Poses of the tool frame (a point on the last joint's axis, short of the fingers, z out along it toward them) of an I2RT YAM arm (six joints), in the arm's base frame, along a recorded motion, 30 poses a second.
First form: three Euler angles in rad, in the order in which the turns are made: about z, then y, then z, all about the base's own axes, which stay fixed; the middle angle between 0 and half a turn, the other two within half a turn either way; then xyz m.
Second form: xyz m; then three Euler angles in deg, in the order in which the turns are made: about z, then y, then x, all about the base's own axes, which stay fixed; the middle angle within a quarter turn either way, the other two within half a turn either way. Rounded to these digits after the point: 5 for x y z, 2 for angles.
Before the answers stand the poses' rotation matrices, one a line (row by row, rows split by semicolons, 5 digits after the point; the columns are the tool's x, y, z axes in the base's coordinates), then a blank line. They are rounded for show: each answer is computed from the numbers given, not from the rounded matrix.
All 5 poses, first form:
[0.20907 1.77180 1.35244 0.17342 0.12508 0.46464]
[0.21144 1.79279 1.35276 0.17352 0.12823 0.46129]
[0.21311 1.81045 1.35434 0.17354 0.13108 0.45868]
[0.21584 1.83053 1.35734 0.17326 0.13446 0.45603]
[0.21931 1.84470 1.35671 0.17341 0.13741 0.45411]
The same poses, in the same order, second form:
-0.24493 -0.94602 0.21226; -0.14571 0.25236 0.95660; -0.95853 0.20337 -0.19965
-0.25147 -0.94459 0.21100; -0.16478 0.25661 0.95237; -0.95374 0.20472 -0.22017
-0.25639 -0.94379 0.20863; -0.18116 0.25894 0.94875; -0.94944 0.20546 -0.23737
-0.26245 -0.94298 0.20473; -0.19980 0.26068 0.94452; -0.94403 0.20698 -0.25682
-0.26868 -0.94126 0.20453; -0.21176 0.26487 0.94074; -0.93966 0.20945 -0.27049

[0.17342 0.12508 0.46464 104.52 12.26 -101.79]
[0.17352 0.12823 0.46129 104.91 12.18 -103.02]
[0.17354 0.13108 0.45868 105.20 12.04 -104.05]
[0.17326 0.13446 0.45603 105.55 11.81 -105.21]
[0.17341 0.13741 0.45411 105.93 11.80 -106.04]

